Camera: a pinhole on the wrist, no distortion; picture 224 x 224 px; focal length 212.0 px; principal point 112.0 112.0 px. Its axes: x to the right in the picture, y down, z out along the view. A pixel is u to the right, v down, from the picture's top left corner.
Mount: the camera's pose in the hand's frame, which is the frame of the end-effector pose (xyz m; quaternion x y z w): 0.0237 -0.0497 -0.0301 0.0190 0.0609 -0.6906 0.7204
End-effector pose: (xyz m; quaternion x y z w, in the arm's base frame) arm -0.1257 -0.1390 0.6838 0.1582 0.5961 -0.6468 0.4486
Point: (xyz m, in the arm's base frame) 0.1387 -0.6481 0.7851
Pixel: 39 86
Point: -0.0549 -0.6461 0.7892
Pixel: 96 122
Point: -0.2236 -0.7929 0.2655
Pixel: outside the picture
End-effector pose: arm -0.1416 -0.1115 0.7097 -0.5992 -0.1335 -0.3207 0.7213
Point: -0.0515 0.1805 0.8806
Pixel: 92 131
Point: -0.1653 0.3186 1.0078
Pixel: 155 97
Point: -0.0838 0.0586 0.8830
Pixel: 121 157
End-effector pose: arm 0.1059 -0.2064 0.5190 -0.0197 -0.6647 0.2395 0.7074
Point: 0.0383 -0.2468 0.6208
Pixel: 92 199
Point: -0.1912 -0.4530 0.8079
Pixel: 176 171
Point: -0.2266 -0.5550 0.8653
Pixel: 202 165
